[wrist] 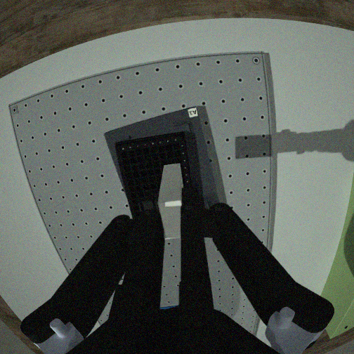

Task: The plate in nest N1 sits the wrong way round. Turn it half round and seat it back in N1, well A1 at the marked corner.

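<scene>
A dark, near-black well plate (145,162) lies in a dark grey nest (150,122) on the pegboard. The nest has a white A1 label (193,112) at its upper right corner in the view. Small pale dots run along the plate's top and right edges; which of its corners is well A1 cannot be told. My gripper (174,178) is shut, its pale tips close together, with no plate between them. It shows over the right part of the plate; its height above it is unclear. The black fingers hide the plate's and nest's near side.
The grey pegboard (55,165) extends around the nest and lies on a pale table top (310,90). An arm shadow falls across the right side. A green surface (345,290) shows at the lower right, and a small blue strip (169,307) between the gripper's links. Brown wooden floor (100,25) runs along the top.
</scene>
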